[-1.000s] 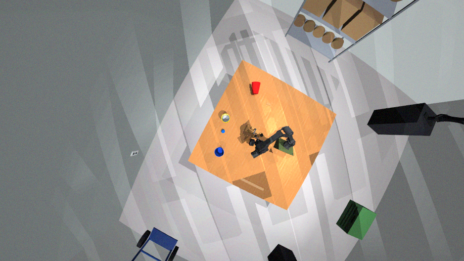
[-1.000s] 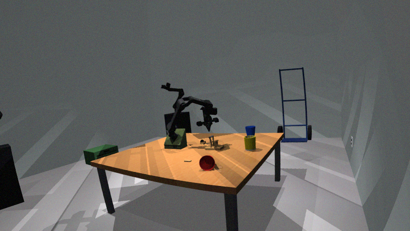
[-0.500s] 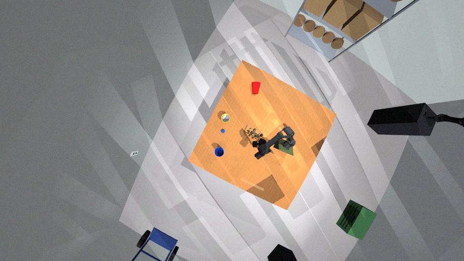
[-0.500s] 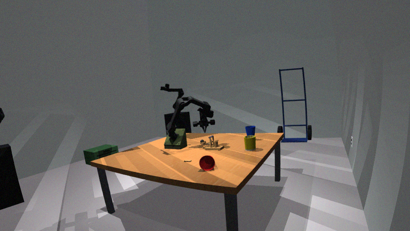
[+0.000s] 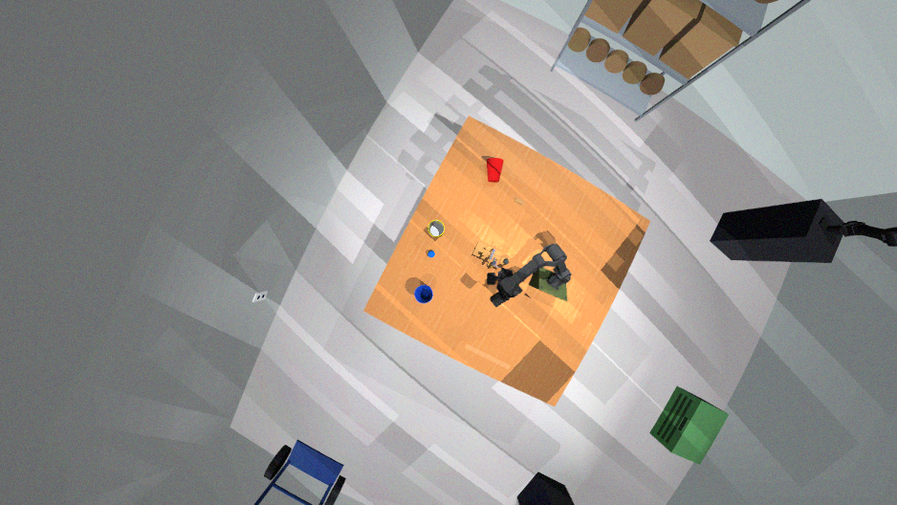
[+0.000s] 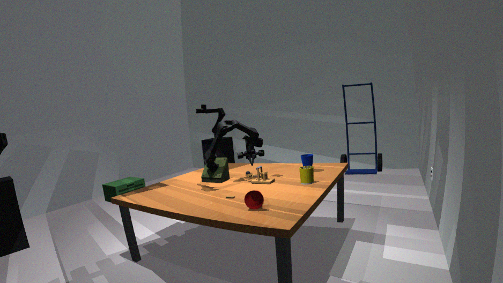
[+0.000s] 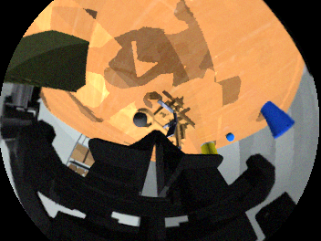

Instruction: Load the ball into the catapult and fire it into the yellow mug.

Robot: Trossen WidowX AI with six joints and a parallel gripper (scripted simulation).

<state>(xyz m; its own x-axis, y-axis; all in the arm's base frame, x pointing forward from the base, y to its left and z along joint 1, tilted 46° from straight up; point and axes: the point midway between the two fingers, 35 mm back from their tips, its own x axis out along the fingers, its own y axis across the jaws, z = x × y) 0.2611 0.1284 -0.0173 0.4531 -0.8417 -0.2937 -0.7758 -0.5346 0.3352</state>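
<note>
Now: gripper tip 50 mm to the left of the dark ball, 40 mm above it and 10 mm past it. Also, from my gripper tip: blue ball: 350 mm ahead, 150 mm to the left, 80 mm below; then wooden catapult: 60 mm ahead, 50 mm below, 20 mm to the right; then yellow mug: 400 mm ahead, 80 mm below, 20 mm to the left.
</note>
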